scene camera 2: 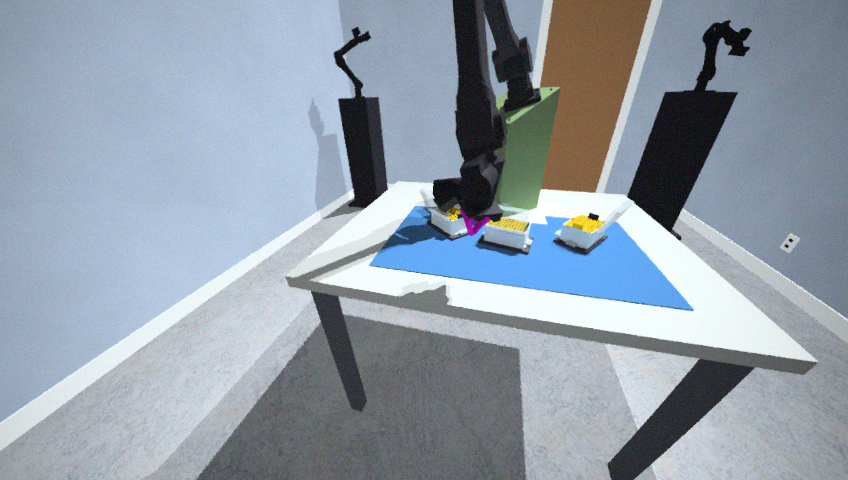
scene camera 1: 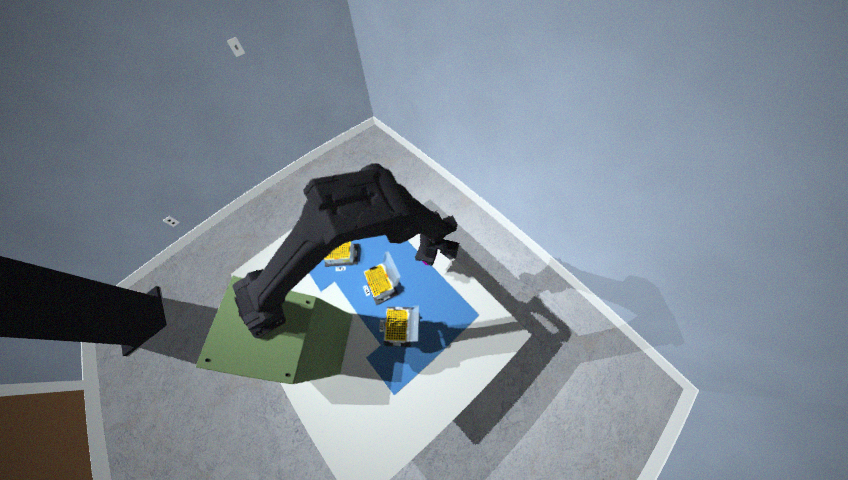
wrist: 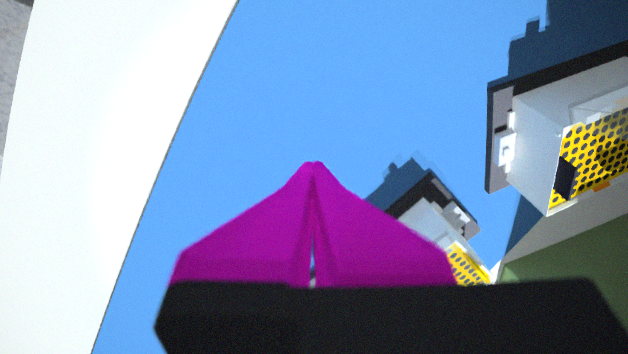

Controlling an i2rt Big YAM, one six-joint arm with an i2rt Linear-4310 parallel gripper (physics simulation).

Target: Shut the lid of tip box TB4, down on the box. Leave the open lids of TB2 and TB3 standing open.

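Places are measured from the arm's base along level axes (x up, y left, z back), in centimetres.
Pixels of known places: gripper, fingertip midpoint: (scene camera 2: 471, 234) (scene camera 1: 426, 264) (wrist: 312, 176); arm's base, link origin: (scene camera 2: 522, 102).
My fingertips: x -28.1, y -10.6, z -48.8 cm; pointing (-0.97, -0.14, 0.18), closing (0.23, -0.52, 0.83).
Ahead of a thing's pixels: the offset from my fingertips to its middle. "pt": to the spot under its first point. Level surfaces: height alone.
Three white tip boxes with yellow racks stand on the blue mat {dx -10.8 cm} (scene camera 1: 443, 303) (scene camera 2: 535, 276). One box (scene camera 1: 397, 325) (scene camera 2: 447, 224) is lowest in scene camera 1 and left in scene camera 2. The middle box {dz +19.5, dx -7.5, dy +9.9 cm} (scene camera 1: 378, 281) (scene camera 2: 505, 236) and the third box {dz +25.2, dx -7.5, dy +31.9 cm} (scene camera 1: 339, 253) (scene camera 2: 581, 233) stand beyond it. Clear lids stand open on all three in scene camera 2; the arm hides the third's lid in scene camera 1. Labels are unreadable, so I cannot tell which is TB4. My gripper (scene camera 1: 425, 262) (scene camera 2: 471, 233) (wrist: 312, 176) is shut and empty, above the mat, apart from the boxes in the wrist view.
The black arm reaches over the table from the green pedestal (scene camera 1: 255, 339) (scene camera 2: 526, 154). The white table {dx -11.1 cm} (scene camera 1: 339, 437) (scene camera 2: 702, 324) extends around the mat. Black stands (scene camera 2: 361, 151) (scene camera 2: 681, 151) with other arms are behind it. Two boxes {pt dz +18.1, dx -7.5, dy -6.3 cm} (wrist: 532, 135) (wrist: 467, 265) are right in the wrist view.
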